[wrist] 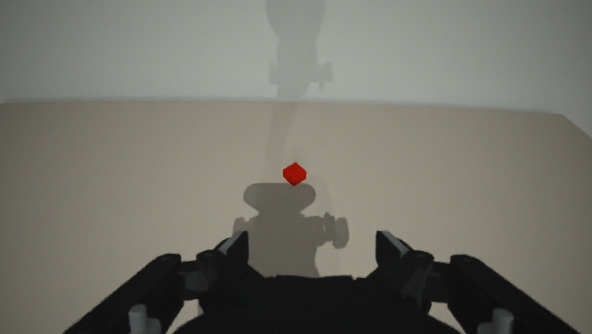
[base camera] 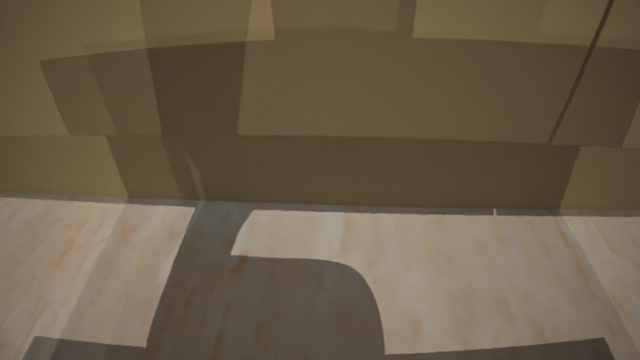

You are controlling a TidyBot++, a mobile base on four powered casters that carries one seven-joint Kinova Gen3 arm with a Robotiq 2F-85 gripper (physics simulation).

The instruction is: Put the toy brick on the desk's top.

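Frame: origin at the arm's base, x left, y up, z ahead, level; centimetres.
Seen in the pictures: gripper, fingertip midpoint: (wrist: 311, 245).
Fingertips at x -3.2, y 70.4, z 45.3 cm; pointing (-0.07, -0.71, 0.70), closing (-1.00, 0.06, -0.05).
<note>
A point is followed by its place in that frame.
A small red toy brick (wrist: 294, 174) @[x -2.6, y 53.7, z 66.1 cm] lies on a flat tan surface (wrist: 425, 175) @[x -28.9, y 51.3, z 67.6 cm] in the wrist view, near the middle and turned so that a corner points toward the gripper. My gripper (wrist: 311, 245) @[x -3.2, y 70.4, z 45.3 cm] is open and empty. Its fingers stand wide apart at the bottom of the wrist view, above the surface, with the brick beyond them and roughly midway between their lines. The brick and the gripper do not show in the base camera view. Whether the tan surface is the desk's top cannot be told for sure.
A pale grey wall (wrist: 150, 50) @[x 35.2, y 63.4, z 101.9 cm] rises behind the tan surface's far edge, which slants off at the right. The arm's shadow falls across surface and wall. In the base camera view, a brown upright panel (base camera: 380, 90) @[x -4.3, y -19.5, z 37.0 cm] stands beyond a light, streaked floor (base camera: 475, 280) @[x -16.6, y -39.6, z 31.0 cm] with dark shadows.
</note>
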